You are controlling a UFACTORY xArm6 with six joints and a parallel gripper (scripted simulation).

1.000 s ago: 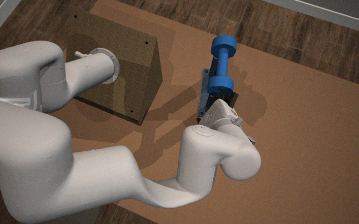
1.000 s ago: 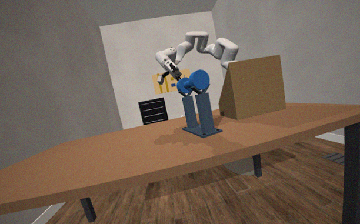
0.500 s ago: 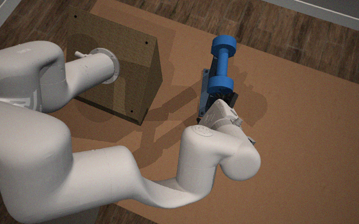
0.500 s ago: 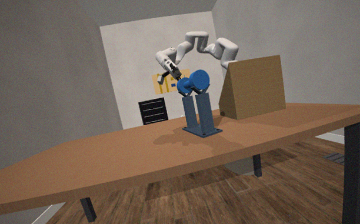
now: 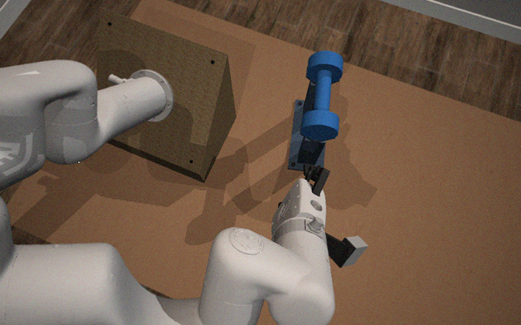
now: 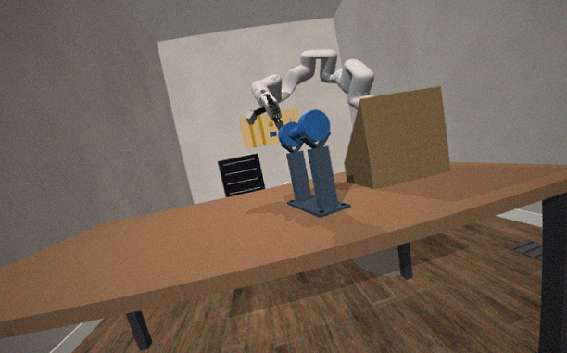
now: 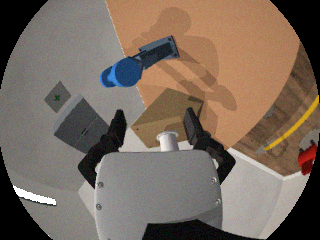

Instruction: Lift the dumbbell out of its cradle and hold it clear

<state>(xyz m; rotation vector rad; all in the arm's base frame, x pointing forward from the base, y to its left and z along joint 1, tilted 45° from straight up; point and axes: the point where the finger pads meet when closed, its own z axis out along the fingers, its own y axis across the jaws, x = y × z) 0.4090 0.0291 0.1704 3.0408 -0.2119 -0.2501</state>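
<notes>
Right now my hand is 4 cm past the blue dumbbell, 25 cm to the right of it and 9 cm above it. Round my hand: dark blue cradle 4 cm behind, 25 cm to the left, 22 cm below.
</notes>
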